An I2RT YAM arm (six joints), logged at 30 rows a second.
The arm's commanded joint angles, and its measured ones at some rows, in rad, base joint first. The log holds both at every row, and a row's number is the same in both.
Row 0, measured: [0.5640 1.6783 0.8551 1.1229 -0.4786 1.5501]
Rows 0 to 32, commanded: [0.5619 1.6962 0.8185 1.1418 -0.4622 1.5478]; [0.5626 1.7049 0.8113 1.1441 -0.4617 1.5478]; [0.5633 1.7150 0.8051 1.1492 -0.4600 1.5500]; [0.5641 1.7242 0.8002 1.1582 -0.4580 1.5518]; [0.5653 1.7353 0.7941 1.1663 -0.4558 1.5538]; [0.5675 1.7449 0.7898 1.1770 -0.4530 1.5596]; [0.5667 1.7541 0.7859 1.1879 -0.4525 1.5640]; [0.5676 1.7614 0.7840 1.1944 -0.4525 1.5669]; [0.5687 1.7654 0.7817 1.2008 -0.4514 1.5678]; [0.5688 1.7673 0.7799 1.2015 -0.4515 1.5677]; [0.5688 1.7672 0.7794 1.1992 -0.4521 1.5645]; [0.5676 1.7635 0.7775 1.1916 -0.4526 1.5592]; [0.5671 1.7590 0.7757 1.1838 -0.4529 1.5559]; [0.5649 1.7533 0.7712 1.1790 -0.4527 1.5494]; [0.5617 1.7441 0.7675 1.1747 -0.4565 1.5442]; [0.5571 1.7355 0.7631 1.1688 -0.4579 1.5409]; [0.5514 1.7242 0.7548 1.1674 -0.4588 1.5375]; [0.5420 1.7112 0.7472 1.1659 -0.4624 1.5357]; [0.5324 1.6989 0.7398 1.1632 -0.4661 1.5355]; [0.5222 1.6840 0.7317 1.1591 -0.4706 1.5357]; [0.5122 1.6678 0.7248 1.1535 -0.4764 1.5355]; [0.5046 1.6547 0.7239 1.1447 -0.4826 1.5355]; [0.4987 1.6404 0.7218 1.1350 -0.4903 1.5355]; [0.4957 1.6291 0.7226 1.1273 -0.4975 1.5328]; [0.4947 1.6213 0.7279 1.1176 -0.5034 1.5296]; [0.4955 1.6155 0.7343 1.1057 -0.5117 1.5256]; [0.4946 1.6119 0.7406 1.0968 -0.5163 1.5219]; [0.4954 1.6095 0.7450 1.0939 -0.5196 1.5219]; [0.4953 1.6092 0.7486 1.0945 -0.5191 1.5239]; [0.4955 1.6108 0.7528 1.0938 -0.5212 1.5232]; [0.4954 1.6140 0.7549 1.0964 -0.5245 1.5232]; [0.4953 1.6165 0.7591 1.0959 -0.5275 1.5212]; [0.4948 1.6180 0.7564 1.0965 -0.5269 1.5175]
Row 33, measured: [0.4965 1.6272 0.7376 1.1030 -0.5076 1.5219]
